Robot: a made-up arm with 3 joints. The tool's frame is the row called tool. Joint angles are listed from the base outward. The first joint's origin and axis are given. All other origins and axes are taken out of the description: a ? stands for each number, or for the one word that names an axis. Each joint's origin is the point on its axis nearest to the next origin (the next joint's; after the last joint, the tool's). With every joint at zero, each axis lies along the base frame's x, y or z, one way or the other. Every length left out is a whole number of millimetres.
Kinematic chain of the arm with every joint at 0, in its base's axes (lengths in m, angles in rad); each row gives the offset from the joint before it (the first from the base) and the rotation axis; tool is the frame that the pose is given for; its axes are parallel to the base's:
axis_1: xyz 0 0 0.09 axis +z
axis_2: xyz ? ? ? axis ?
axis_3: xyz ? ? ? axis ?
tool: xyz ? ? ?
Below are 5 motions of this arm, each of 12 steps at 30 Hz.
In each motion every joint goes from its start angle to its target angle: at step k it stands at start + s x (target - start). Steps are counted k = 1, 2, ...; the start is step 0. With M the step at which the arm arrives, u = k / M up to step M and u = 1 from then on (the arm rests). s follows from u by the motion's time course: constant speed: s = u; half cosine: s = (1 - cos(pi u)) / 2; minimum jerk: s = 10 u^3 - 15 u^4 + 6 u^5.
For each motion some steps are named. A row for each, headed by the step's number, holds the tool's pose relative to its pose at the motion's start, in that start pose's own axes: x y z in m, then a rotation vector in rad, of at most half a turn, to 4 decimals.
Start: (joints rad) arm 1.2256 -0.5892 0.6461
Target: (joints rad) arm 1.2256 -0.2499 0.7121
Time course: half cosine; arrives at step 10
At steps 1, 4, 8, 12:
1: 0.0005 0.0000 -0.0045 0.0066 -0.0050 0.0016
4: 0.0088 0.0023 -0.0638 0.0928 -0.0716 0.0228
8: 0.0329 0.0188 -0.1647 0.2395 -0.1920 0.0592
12: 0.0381 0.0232 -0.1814 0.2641 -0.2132 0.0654

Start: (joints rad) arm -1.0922 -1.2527 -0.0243
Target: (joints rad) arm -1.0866 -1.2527 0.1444
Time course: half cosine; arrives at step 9
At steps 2, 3, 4, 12:
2: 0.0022 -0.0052 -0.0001 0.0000 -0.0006 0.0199
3: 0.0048 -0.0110 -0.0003 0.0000 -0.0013 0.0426
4: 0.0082 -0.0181 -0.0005 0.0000 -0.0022 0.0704
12: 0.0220 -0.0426 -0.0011 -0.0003 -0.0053 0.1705

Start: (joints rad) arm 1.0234 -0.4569 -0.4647
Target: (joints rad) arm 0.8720 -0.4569 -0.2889
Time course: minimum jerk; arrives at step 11
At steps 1, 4, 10, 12:
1: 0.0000 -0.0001 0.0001 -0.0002 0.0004 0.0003
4: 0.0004 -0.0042 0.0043 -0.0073 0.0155 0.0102
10: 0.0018 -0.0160 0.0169 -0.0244 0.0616 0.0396
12: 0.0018 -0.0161 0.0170 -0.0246 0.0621 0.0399

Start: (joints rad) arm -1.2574 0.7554 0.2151
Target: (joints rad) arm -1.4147 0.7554 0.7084
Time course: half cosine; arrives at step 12
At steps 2, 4, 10, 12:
2: 0.0037 -0.0070 -0.0014 -0.0017 -0.0070 0.0254
4: 0.0145 -0.0258 -0.0048 -0.0074 -0.0259 0.0947
10: 0.0652 -0.0898 -0.0111 -0.0435 -0.0912 0.3530
12: 0.0710 -0.0955 -0.0111 -0.0483 -0.0971 0.3783

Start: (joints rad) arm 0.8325 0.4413 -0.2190
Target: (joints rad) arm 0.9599 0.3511 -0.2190
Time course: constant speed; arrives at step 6
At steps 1, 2, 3, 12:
1: 0.0021 -0.0052 0.0075 -0.0166 0.0054 0.0193
2: 0.0043 -0.0103 0.0151 -0.0332 0.0106 0.0387
3: 0.0068 -0.0152 0.0226 -0.0496 0.0155 0.0582
12: 0.0154 -0.0290 0.0452 -0.0986 0.0284 0.1176

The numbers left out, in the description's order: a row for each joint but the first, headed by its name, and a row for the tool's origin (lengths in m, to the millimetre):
axis_2: xyz 0.031 0.258 0, axis +x
axis_3: xyz 0 -0.3 -0.056, axis +z
tool: xyz -0.261 -0.111 0

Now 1 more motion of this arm.
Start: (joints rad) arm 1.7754 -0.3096 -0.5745
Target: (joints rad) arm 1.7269 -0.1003 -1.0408
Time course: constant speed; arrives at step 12
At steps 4, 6, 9, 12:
4: -0.0178 0.0489 -0.0132 0.0528 0.0459 -0.1709
6: -0.0239 0.0744 -0.0177 0.0769 0.0716 -0.2564
9: -0.0291 0.1132 -0.0217 0.1099 0.1137 -0.3844
12: -0.0296 0.1522 -0.0231 0.1390 0.1598 -0.5121

